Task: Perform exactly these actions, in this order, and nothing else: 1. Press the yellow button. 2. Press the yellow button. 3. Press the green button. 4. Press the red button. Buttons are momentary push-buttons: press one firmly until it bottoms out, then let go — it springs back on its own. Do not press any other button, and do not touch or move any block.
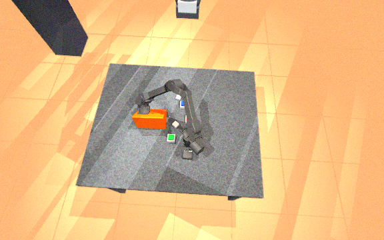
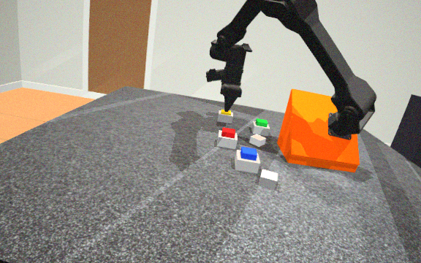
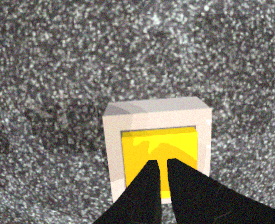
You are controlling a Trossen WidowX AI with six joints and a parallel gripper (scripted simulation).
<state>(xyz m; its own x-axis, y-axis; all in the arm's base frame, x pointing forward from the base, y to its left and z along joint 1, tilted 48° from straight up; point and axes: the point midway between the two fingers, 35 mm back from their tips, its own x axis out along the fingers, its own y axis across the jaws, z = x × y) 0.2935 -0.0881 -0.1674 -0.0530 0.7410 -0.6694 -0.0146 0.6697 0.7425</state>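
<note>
My gripper tip is now 10 mm above the yellow button. The rest, counted from my gripper tip: small white block (160 mm to the left, 100 mm behind, 20 mm below); green button (110 mm behind, 60 mm to the left); red button (200 mm to the left, 10 mm behind).
</note>
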